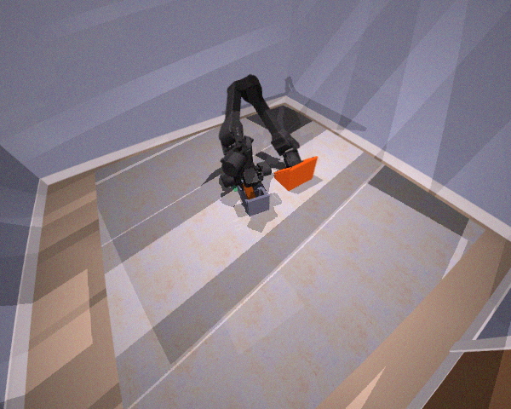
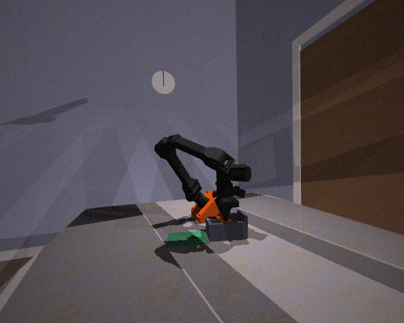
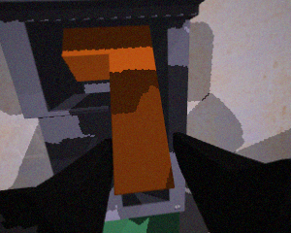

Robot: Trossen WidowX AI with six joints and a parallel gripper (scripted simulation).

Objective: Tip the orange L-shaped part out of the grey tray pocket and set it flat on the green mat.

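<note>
Now: gripper tip 140 mm to the left of the green mat, 80 mm above it and 40 mm past it. From my gripper tip the other things lie so: orange L-shaped part (30 mm to the left, 30 mm below, 10 mm behind).
</note>
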